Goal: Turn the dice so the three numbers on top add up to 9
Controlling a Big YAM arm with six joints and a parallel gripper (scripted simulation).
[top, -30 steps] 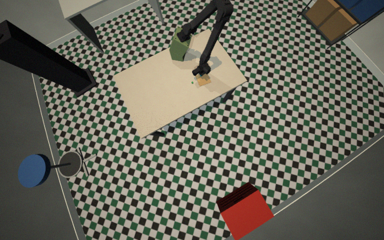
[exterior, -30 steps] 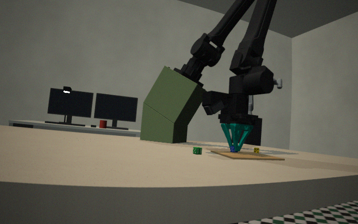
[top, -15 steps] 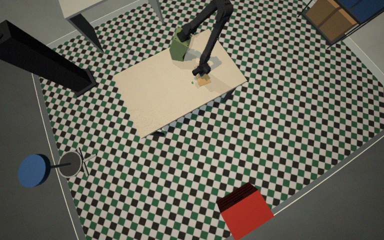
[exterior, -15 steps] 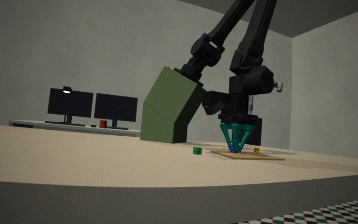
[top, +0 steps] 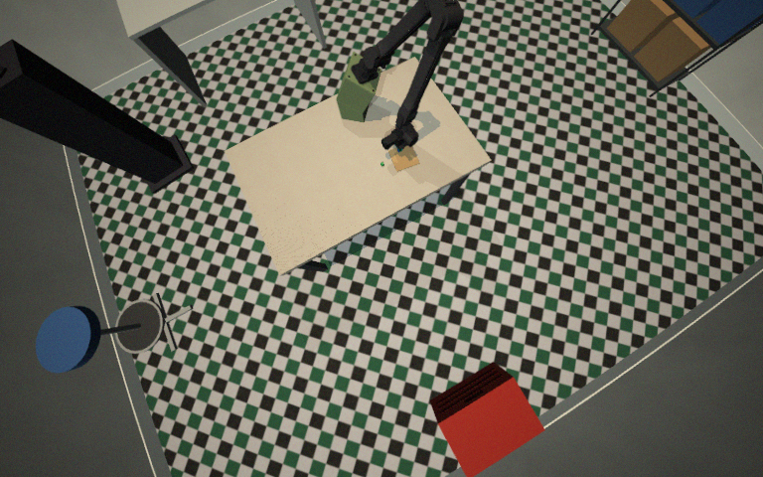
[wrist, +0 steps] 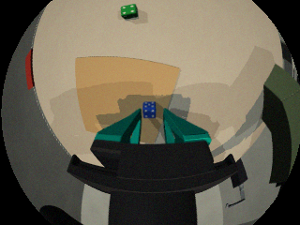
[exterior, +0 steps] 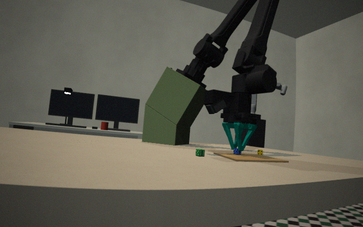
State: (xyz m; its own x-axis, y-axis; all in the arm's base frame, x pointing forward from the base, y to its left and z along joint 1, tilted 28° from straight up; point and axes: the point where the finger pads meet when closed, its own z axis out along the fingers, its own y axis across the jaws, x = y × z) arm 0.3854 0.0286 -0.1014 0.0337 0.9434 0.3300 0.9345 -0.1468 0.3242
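Now: hand 1 cm above the blue die. Also, from my hand: green die 2 cm ahead, 13 cm to the right, 2 cm below; yellow die 2 cm behind, 11 cm to the left, 2 cm below; mat 5 cm ahead, 2 cm below.
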